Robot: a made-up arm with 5 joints. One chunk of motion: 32 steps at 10 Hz.
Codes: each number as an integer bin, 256 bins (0 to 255) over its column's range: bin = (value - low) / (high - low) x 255, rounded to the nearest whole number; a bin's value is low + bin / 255 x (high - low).
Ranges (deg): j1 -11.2..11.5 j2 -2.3..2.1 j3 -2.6..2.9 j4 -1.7..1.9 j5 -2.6..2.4
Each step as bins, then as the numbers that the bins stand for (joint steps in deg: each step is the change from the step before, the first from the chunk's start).
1 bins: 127 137 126 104 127
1 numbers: 0.105 0.064 0.118 -0.232 -0.110
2 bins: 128 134 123 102 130
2 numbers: 0.195 0.012 0.053 -0.260 -0.051
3 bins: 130 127 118 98 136
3 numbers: 0.373 -0.109 -0.055 -0.316 0.067
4 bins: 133 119 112 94 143
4 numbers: 0.640 -0.247 -0.184 -0.373 0.204
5 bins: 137 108 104 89 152
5 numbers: 0.996 -0.436 -0.357 -0.444 0.380
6 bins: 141 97 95 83 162
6 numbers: 1.352 -0.626 -0.551 -0.528 0.576
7 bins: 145 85 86 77 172
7 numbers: 1.708 -0.833 -0.745 -0.613 0.773
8 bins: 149 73 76 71 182
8 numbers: 2.064 -1.040 -0.961 -0.698 0.969
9 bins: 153 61 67 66 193
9 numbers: 2.420 -1.247 -1.155 -0.768 1.184
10 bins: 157 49 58 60 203
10 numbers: 2.776 -1.455 -1.349 -0.853 1.380
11 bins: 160 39 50 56 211
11 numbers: 3.043 -1.627 -1.522 -0.909 1.537
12 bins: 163 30 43 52 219
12 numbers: 3.310 -1.782 -1.673 -0.966 1.694
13 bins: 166 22 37 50 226
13 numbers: 3.577 -1.920 -1.802 -0.994 1.831
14 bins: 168 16 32 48 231
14 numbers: 3.755 -2.024 -1.910 -1.022 1.929
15 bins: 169 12 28 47 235
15 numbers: 3.844 -2.093 -1.996 -1.036 2.008
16 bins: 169 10 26 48 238
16 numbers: 3.844 -2.127 -2.039 -1.022 2.067
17 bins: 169 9 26 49 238
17 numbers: 3.844 -2.145 -2.039 -1.008 2.067
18 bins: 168 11 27 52 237
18 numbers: 3.755 -2.110 -2.018 -0.966 2.047
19 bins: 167 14 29 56 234
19 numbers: 3.666 -2.058 -1.975 -0.909 1.988
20 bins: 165 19 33 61 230
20 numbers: 3.488 -1.972 -1.888 -0.839 1.910
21 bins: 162 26 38 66 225
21 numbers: 3.221 -1.851 -1.780 -0.768 1.812
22 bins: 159 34 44 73 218
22 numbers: 2.954 -1.713 -1.651 -0.669 1.675
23 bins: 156 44 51 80 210
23 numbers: 2.687 -1.541 -1.500 -0.571 1.518
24 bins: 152 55 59 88 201
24 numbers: 2.331 -1.351 -1.327 -0.458 1.341
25 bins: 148 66 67 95 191
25 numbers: 1.975 -1.161 -1.155 -0.359 1.145
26 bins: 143 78 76 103 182
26 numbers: 1.530 -0.954 -0.961 -0.246 0.969
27 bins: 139 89 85 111 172
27 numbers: 1.174 -0.764 -0.767 -0.133 0.773
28 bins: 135 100 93 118 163
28 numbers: 0.818 -0.575 -0.594 -0.034 0.596
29 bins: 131 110 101 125 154
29 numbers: 0.462 -0.402 -0.422 0.065 0.420
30 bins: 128 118 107 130 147
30 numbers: 0.195 -0.264 -0.292 0.135 0.282
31 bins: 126 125 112 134 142
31 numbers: 0.016 -0.143 -0.184 0.192 0.184
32 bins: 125 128 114 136 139
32 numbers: -0.073 -0.091 -0.141 0.220 0.125
